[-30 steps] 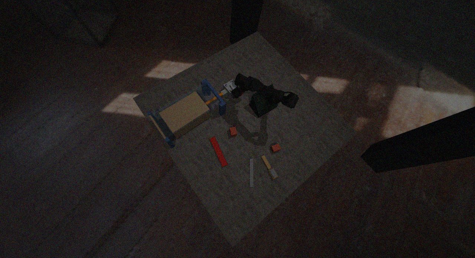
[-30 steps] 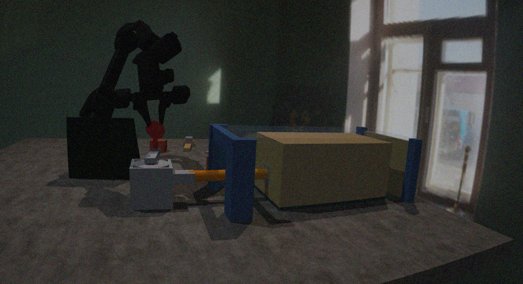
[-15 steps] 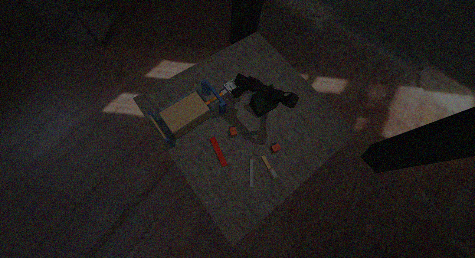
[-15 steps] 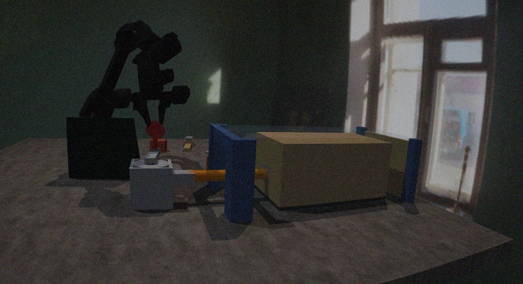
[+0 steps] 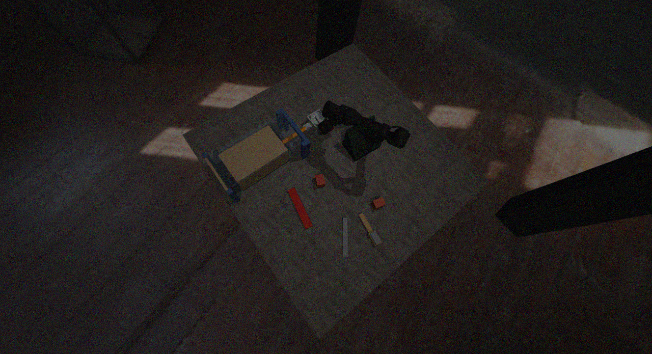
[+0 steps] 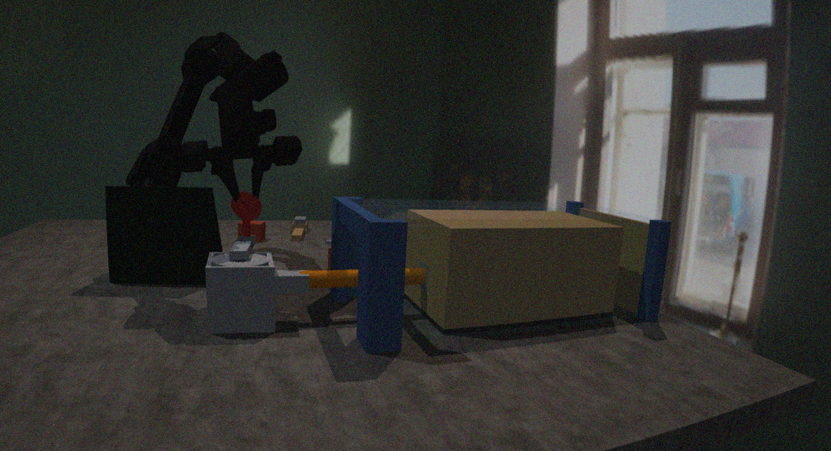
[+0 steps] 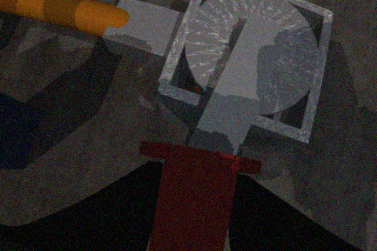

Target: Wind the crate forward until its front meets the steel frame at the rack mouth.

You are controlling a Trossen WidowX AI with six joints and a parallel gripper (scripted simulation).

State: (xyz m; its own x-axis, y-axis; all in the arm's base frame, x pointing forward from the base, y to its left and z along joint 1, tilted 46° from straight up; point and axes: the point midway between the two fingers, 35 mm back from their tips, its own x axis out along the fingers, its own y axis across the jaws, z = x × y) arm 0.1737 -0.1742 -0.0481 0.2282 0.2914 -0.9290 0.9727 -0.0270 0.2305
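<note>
Right now the red knob is 20 mm to the left of my gripper tip and 20 mm below it. From my gripper tip the other things lie so: crank handle: 10 mm behind, 20 mm to the right, 50 mm below; blue frame: 150 mm ahead, 90 mm to the right, 50 mm below; grey winch: 30 mm behind, 90 mm to the right, 120 mm below.
</note>
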